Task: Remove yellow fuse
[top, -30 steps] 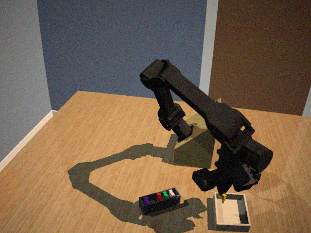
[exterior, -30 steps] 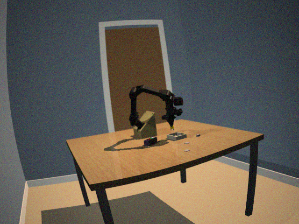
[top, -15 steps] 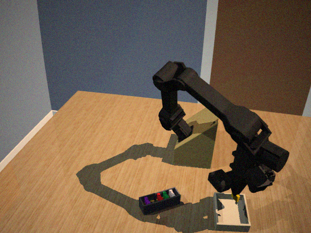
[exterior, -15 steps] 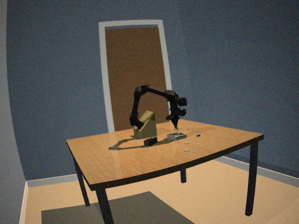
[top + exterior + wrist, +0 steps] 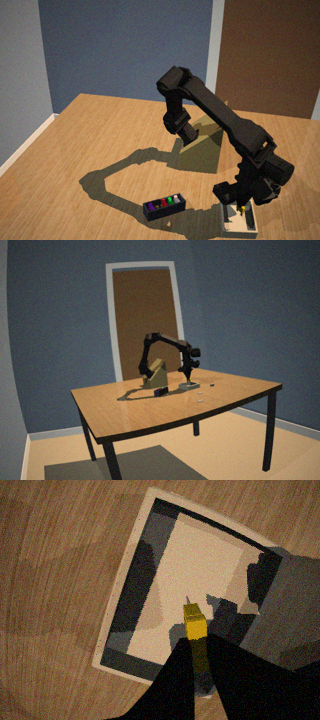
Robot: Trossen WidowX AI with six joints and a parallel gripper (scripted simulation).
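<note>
The yellow fuse is 10 mm below my gripper tip. Round my gripper tip: grey tray (60 mm below); red fuse (220 mm to the right, 40 mm below); purple fuse (260 mm to the right, 40 mm below, 30 mm ahead).
</note>
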